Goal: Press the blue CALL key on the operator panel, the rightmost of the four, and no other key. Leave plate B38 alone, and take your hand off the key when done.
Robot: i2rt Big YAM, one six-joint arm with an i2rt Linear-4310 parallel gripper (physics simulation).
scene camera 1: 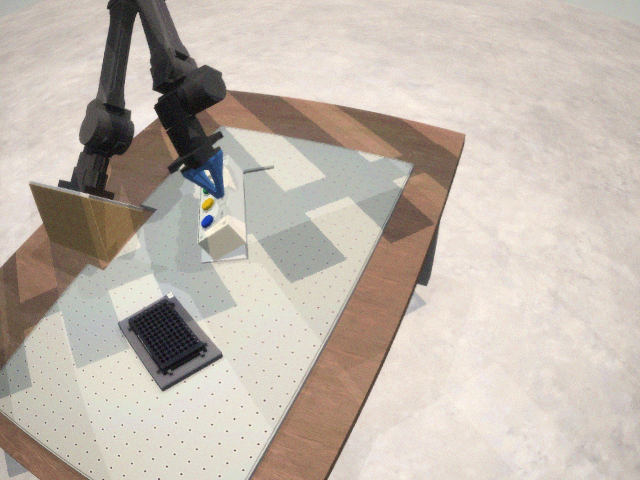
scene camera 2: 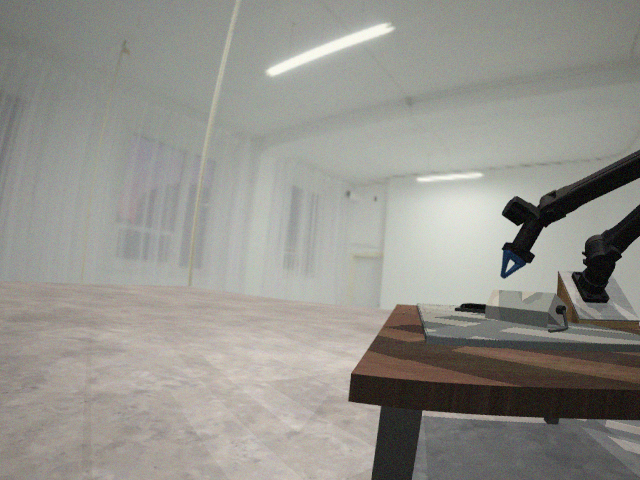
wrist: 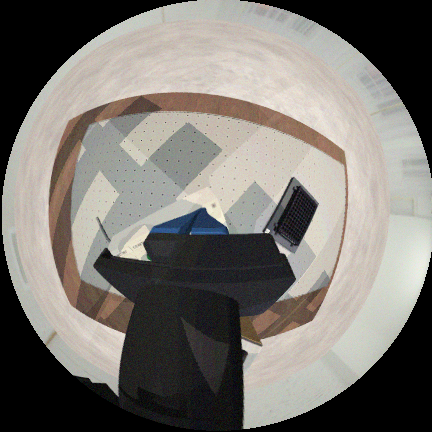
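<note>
The operator panel is a pale sloped box. Its blue key is at the near end in scene camera 1, beside the yellow key; part of the green key shows too. My gripper has blue fingers, shut and empty. Scene camera 2 shows the fingertips above the panel with a gap, touching no key. The fourth key is hidden behind the fingers, and the blue key is hidden in the wrist view. A black well plate lies apart from the panel; its label is unreadable.
The plate sits on a dark grey base on the perforated board. A thin grey rod sticks out beside the panel. A tilted amber sheet stands near the arm's base. The wooden table edge surrounds the board.
</note>
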